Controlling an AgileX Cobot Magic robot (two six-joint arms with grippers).
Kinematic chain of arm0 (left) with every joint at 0, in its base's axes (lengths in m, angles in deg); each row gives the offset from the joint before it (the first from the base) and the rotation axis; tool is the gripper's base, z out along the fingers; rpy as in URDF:
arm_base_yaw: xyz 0 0 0.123 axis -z
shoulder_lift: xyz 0 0 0 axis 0.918 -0.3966 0
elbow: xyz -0.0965 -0.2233 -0.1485 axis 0.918 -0.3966 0
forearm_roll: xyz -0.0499 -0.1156 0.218 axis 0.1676 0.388 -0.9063
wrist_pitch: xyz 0 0 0 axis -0.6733 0.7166 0.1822
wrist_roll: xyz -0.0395 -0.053 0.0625 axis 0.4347 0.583 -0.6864
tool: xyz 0 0 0 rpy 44.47 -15.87 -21.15
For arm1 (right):
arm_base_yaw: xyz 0 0 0.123 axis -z
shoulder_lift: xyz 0 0 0 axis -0.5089 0.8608 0
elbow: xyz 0.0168 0.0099 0.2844 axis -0.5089 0.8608 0
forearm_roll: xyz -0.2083 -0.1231 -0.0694 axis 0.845 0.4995 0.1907
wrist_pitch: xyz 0 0 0 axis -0.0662 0.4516 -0.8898
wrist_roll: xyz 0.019 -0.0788 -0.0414 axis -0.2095 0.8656 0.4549
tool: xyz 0 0 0 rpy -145.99 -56.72 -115.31
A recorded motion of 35 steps. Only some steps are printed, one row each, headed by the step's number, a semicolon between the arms.
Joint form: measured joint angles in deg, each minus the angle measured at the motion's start. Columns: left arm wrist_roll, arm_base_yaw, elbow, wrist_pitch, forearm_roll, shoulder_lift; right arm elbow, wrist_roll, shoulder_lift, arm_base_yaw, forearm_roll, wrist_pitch.
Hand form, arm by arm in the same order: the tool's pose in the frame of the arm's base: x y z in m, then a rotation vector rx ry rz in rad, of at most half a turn. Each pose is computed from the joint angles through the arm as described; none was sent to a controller.
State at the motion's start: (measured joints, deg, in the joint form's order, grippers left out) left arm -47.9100 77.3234 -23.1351 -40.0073 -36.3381 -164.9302; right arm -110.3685 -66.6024 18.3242 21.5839 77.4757 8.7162
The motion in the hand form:
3: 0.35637 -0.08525 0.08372 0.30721 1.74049 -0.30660; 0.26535 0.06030 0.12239 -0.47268 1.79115 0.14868
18: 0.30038 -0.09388 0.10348 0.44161 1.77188 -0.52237; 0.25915 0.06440 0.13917 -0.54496 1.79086 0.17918
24: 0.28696 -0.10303 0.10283 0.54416 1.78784 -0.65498; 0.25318 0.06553 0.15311 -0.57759 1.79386 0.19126
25: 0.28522 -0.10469 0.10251 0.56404 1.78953 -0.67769; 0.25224 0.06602 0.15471 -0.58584 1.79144 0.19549
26: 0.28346 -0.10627 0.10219 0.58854 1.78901 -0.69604; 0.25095 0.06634 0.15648 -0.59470 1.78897 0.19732
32: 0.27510 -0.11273 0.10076 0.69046 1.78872 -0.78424; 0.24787 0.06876 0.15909 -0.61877 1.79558 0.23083
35: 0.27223 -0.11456 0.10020 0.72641 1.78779 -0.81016; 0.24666 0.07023 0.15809 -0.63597 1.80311 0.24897
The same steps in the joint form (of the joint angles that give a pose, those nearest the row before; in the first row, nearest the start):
3: 0.00 0.00 -3.13 -1.00 -1.70 1.92; 0.00 0.00 0.00 0.00 0.58 0.00
18: 7.43 0.00 -14.77 -2.37 -15.45 10.93; 0.10 -2.09 -5.76 0.00 5.53 6.25
24: 11.91 0.00 -15.88 -2.37 -24.74 11.65; 0.23 -4.40 -10.61 0.00 8.61 11.20
25: 12.66 0.00 -15.88 -2.37 -26.42 11.65; 0.25 -4.78 -11.15 0.00 9.30 11.62
26: 13.07 0.00 -15.88 -2.37 -28.08 11.65; 0.35 -5.03 -11.80 0.00 9.93 12.10
32: 15.47 0.00 -15.88 -2.47 -35.47 11.65; 0.35 -7.72 -13.00 0.00 13.14 13.51
35: 16.09 0.00 -15.87 -2.47 -37.87 11.65; 0.35 -8.91 -13.00 0.00 14.88 13.92

